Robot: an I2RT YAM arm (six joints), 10 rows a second.
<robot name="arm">
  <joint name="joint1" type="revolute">
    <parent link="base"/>
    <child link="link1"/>
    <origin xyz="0 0 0.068"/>
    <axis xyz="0 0 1"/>
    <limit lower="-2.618" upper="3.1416"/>
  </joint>
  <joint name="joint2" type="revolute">
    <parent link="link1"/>
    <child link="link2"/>
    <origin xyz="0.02 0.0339 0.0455"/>
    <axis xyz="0 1 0"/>
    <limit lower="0" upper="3.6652"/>
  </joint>
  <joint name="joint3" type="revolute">
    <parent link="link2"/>
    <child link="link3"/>
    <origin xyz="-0.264 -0.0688 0"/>
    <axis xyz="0 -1 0"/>
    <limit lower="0" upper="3.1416"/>
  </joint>
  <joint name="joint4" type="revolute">
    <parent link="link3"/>
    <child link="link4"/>
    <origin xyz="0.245 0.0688 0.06"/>
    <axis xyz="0 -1 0"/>
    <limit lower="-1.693" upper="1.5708"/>
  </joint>
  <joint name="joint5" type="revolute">
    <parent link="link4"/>
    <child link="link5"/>
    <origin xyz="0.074 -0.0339 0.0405"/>
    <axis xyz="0 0 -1"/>
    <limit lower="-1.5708" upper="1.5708"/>
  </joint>
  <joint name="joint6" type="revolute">
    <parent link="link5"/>
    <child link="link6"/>
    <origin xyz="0.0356 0 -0.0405"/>
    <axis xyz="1 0 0"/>
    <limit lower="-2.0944" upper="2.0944"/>
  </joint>
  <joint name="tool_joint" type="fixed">
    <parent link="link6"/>
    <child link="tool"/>
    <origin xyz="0 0 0" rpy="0 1.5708 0"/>
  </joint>
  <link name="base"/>
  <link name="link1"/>
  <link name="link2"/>
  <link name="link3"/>
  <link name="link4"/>
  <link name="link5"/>
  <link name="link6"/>
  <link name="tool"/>
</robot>
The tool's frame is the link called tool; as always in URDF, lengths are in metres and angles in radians.
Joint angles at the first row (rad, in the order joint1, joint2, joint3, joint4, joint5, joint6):
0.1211, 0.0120, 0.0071, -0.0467, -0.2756, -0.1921
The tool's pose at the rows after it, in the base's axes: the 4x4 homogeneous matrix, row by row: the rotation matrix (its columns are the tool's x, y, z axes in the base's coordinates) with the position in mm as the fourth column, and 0 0 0 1 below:
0.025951, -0.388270, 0.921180, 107.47; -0.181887, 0.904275, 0.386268, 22.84; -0.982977, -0.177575, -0.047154, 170.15; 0, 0, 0, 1
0.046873, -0.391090, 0.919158, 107.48; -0.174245, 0.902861, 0.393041, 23.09; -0.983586, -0.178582, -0.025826, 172.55; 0, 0, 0, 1
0.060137, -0.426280, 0.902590, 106.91; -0.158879, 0.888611, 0.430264, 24.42; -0.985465, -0.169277, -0.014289, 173.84; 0, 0, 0, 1
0.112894, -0.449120, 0.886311, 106.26; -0.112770, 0.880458, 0.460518, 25.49; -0.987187, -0.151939, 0.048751, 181.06; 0, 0, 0, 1
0.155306, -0.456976, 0.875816, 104.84; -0.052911, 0.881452, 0.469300, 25.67; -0.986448, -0.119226, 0.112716, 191.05; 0, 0, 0, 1
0.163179, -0.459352, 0.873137, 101.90; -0.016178, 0.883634, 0.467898, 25.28; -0.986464, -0.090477, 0.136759, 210.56; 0, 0, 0, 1
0.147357, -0.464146, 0.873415, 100.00; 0.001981, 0.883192, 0.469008, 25.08; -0.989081, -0.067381, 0.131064, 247.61; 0, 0, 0, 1
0.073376, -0.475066, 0.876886, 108.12; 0.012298, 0.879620, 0.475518, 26.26; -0.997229, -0.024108, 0.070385, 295.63; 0, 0, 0, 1
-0.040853, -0.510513, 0.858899, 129.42; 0.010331, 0.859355, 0.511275, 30.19; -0.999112, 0.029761, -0.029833, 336.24; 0, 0, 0, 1
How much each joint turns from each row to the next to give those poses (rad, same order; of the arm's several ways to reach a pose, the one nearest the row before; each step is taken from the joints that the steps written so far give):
0.0000, 0.0000, -0.0001, 0.0027, 0.0000, 0.0000
0.0000, 0.0004, 0.0000, 0.0224, -0.0073, 0.0050
0.0000, 0.0000, 0.0001, 0.0119, -0.0408, 0.0122
0.0001, 0.0004, 0.0000, 0.0675, -0.0339, 0.0404
-0.0001, 0.0004, 0.0106, 0.0588, -0.0108, 0.0580
0.0001, 0.0248, 0.0668, -0.0160, 0.0013, 0.0382
-0.0001, 0.0949, 0.1480, -0.0592, -0.0013, 0.0213
-0.0003, 0.1816, 0.2167, -0.1003, -0.0068, 0.0206
-0.0001, 0.2102, 0.2170, -0.1152, -0.0408, 0.0130

